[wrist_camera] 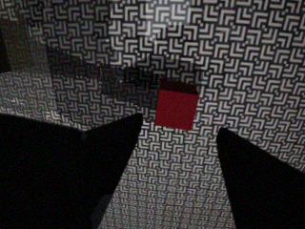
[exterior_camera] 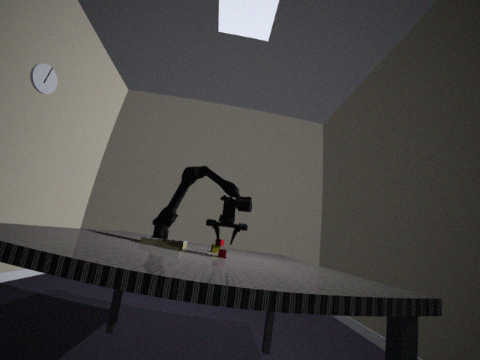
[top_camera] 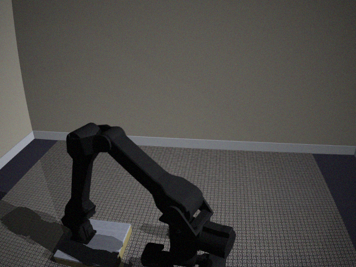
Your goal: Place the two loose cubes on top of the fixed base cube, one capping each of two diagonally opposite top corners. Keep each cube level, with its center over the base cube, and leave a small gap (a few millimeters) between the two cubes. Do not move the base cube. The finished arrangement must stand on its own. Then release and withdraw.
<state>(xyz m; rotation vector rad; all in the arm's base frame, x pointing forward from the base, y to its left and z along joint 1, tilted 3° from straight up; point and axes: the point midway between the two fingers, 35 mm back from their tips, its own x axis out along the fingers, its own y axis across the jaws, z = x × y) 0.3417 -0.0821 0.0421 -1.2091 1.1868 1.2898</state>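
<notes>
The yellow base cube is 6 cm behind my gripper tip, 20 cm to the left of it and 4 cm below it.
</notes>
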